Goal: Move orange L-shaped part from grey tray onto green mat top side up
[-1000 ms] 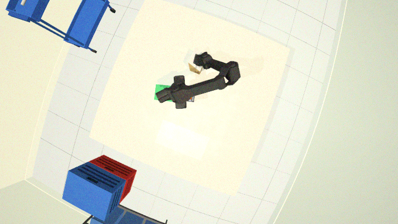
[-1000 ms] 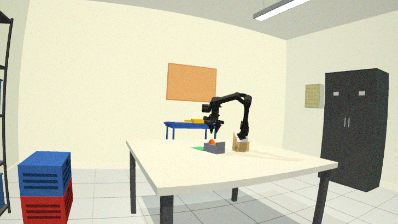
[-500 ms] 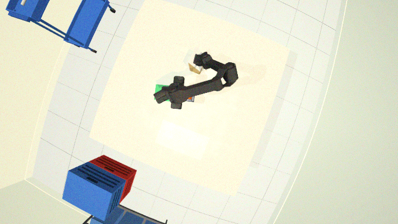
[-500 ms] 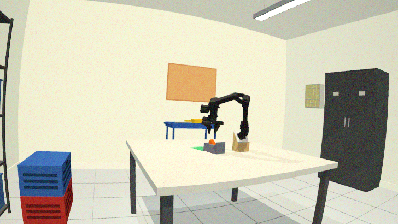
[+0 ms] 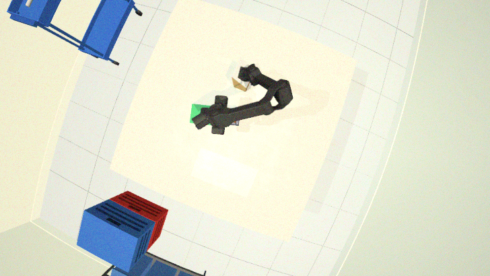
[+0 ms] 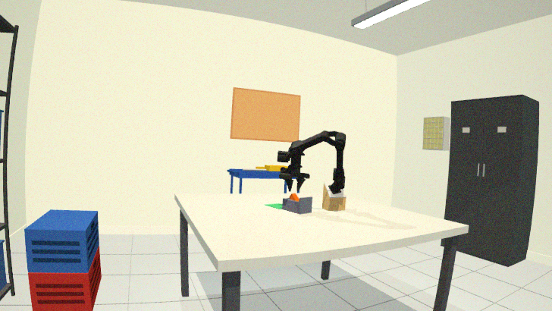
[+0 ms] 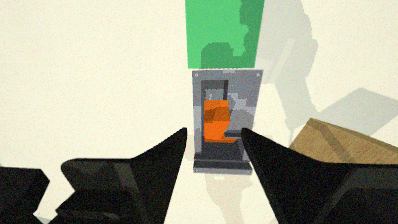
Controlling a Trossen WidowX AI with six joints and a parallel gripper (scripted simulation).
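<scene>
My gripper tip is 30 mm past the orange L-shaped part, 30 mm to the right of it and 70 mm above it. Also, from my gripper tip: green mat 140 mm to the right, 130 mm below.
</scene>
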